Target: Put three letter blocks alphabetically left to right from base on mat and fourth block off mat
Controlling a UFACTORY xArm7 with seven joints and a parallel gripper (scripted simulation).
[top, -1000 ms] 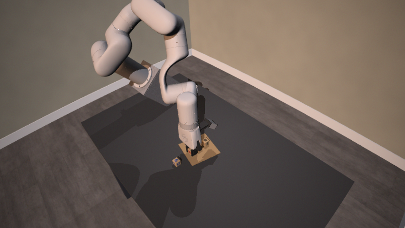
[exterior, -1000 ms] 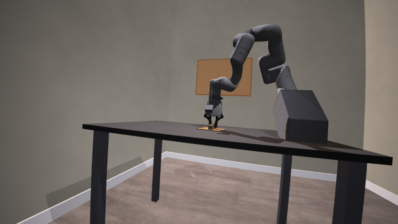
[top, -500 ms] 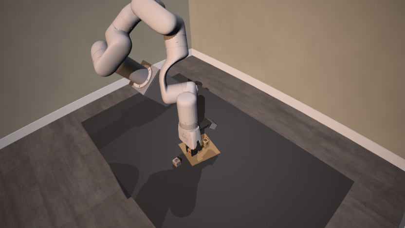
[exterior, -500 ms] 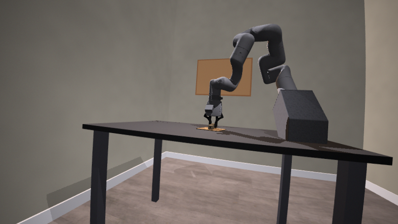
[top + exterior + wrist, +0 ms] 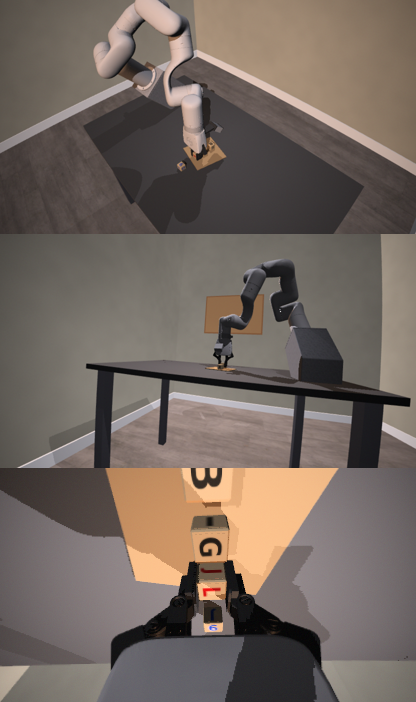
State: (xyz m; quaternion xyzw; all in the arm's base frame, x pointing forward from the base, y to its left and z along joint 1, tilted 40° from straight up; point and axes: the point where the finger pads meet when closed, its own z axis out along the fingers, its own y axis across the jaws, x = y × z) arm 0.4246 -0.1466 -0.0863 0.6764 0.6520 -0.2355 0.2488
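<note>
Now: hand 40 mm to the right of the tan mat and 30 mm above it.
</note>
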